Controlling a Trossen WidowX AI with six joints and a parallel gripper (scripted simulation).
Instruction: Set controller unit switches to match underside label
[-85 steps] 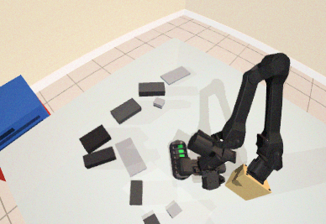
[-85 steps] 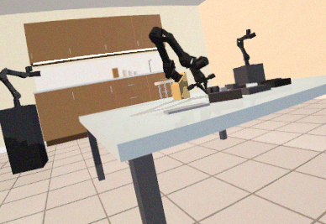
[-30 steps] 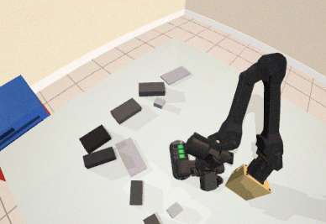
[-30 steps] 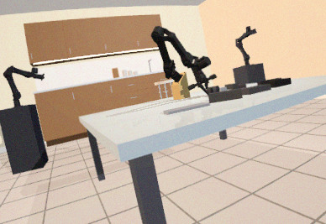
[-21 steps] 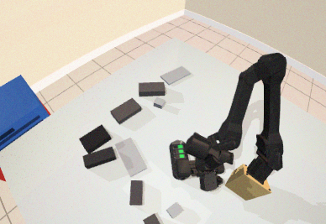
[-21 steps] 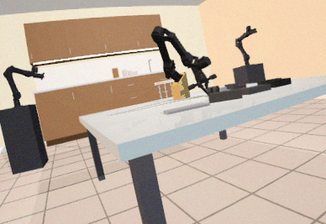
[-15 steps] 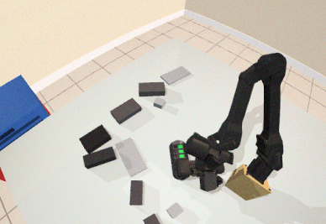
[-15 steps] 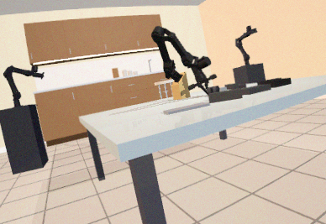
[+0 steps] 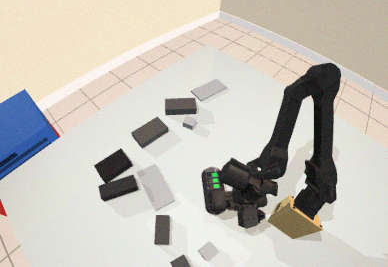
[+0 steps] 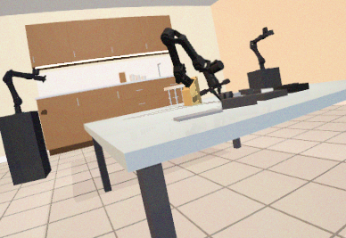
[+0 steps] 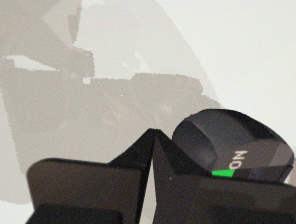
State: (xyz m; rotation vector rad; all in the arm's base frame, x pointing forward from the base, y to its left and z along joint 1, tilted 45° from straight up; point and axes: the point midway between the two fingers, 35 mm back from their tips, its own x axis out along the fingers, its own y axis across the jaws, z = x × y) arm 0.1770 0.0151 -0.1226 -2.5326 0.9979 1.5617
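Now: the pale block 140 mm to the left of my gripper tip, 60 mm behind it and 10 mm above it. Also, from my gripper tip: pale plate (210 mm ahead, 140 mm to the left).
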